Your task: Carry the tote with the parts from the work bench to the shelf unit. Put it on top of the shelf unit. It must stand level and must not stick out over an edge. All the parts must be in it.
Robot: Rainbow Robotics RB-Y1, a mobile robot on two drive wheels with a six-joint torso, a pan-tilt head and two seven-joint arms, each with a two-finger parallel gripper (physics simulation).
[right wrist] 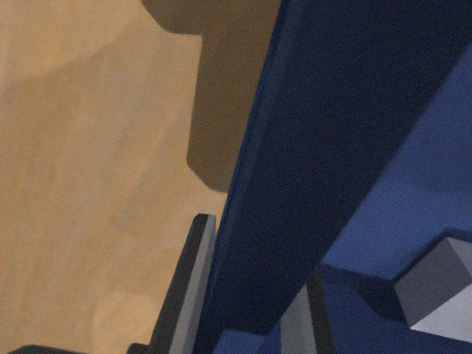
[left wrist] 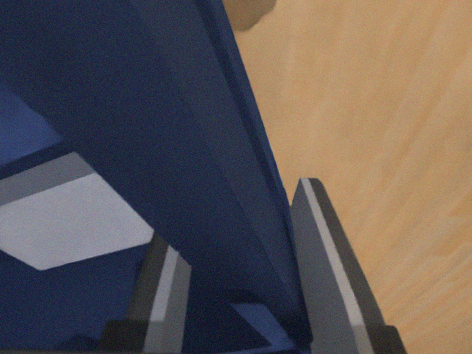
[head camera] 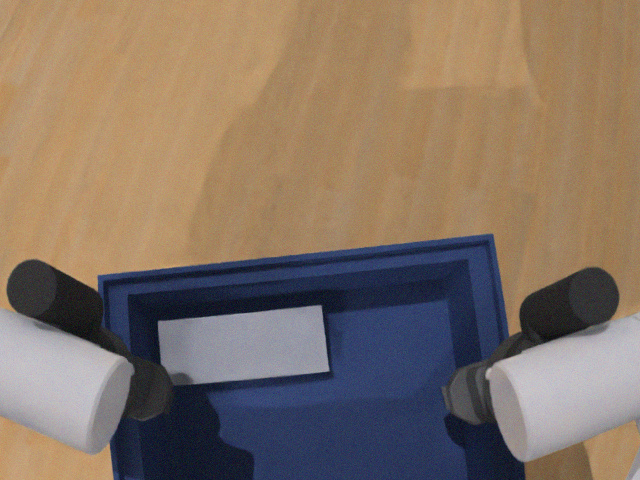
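Places are measured from the robot's base along level axes (x back, y right, z up), in millimetres.
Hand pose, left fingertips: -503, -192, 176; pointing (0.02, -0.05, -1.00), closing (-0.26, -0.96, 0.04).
Observation:
After its pixels a point has its place, as x, y, z.
The blue tote (head camera: 294, 260) @[-626, -19, 224] (left wrist: 150, 125) (right wrist: 320, 125) @[-440, 197, 212] shows at the bottom of the head view, its near end cut off. A light grey block-shaped part (head camera: 242, 345) @[-546, -76, 136] (left wrist: 75, 220) @[-540, -66, 136] (right wrist: 445, 290) @[-545, 16, 129] lies in it, near the far left corner in the head view. My left gripper (head camera: 148, 390) @[-503, -192, 176] (left wrist: 246, 191) @[-503, -192, 176] is shut on the tote's left side wall, one finger inside and one outside. My right gripper (head camera: 467, 395) @[-508, 186, 178] (right wrist: 249, 234) @[-508, 186, 178] is shut on the right side wall in the same way. The shelf unit and the work bench cannot be made out.
A wood-grained floor (head camera: 155, 155) @[-816, -235, 1] (left wrist: 375, 100) @[-574, -332, 1] (right wrist: 100, 175) @[-680, 340, 1] shows beyond and beside the tote, with broad shadows on it. Dark shadows also fall inside the tote.

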